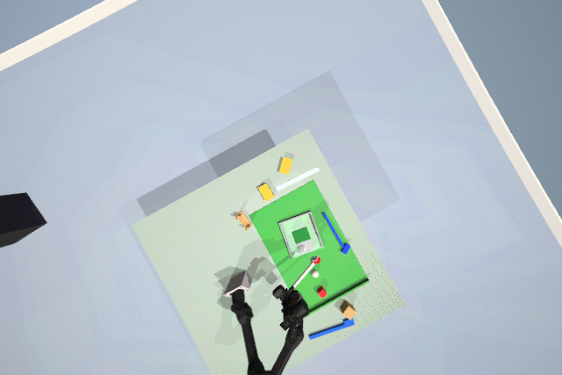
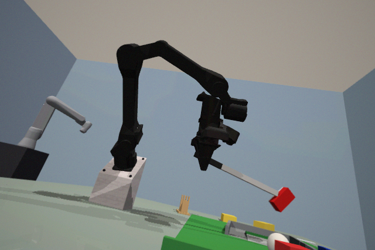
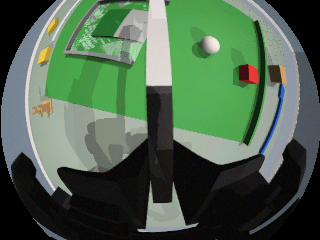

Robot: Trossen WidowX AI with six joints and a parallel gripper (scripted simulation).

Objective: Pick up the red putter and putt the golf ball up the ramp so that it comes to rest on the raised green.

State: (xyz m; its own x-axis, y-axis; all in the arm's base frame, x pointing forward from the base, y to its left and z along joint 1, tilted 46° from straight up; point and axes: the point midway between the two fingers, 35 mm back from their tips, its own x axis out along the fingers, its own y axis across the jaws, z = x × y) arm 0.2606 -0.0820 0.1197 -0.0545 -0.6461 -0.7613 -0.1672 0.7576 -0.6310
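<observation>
My gripper tip is now 12 cm short of the red putter and 2 cm to the right of it. Also, from my gripper tip: white golf ball (16 cm ahead, 8 cm to the right, 12 cm below); red block (14 cm ahead, 20 cm to the right, 12 cm below); tan block (22 cm ahead, 37 cm to the right, 11 cm below).
</observation>
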